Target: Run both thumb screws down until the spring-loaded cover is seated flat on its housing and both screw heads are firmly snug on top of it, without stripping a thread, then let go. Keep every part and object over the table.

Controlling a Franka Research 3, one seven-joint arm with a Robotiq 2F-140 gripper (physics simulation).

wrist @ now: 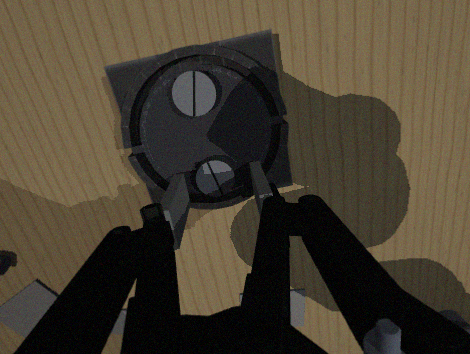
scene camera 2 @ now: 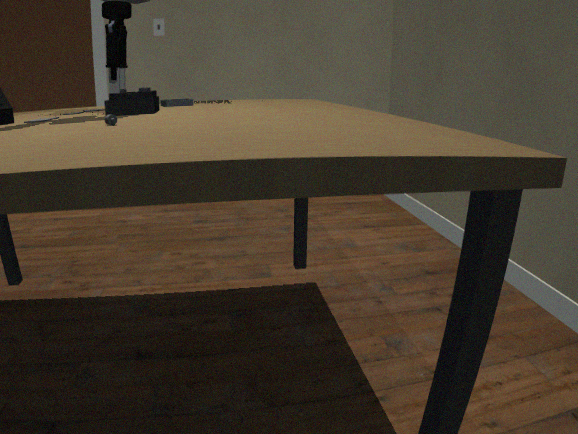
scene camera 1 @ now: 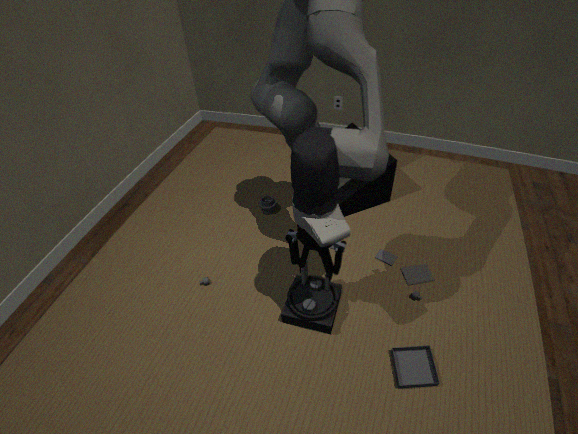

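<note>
The dark square housing stands on the table, with the round dark cover inside its ring. One slotted screw head is on the side away from my gripper; a head shows slightly above the housing in scene camera 2. The other screw head is shaded. My gripper is partly open and points down, its fingertips on either side of this second screw, with gaps visible in the wrist view. Whether the cover is fully flat cannot be told.
A shallow tray lies at the front right. Two flat grey plates and a small dark piece lie right of the housing. A small grey piece lies left. A dark round part stands behind, near a black box.
</note>
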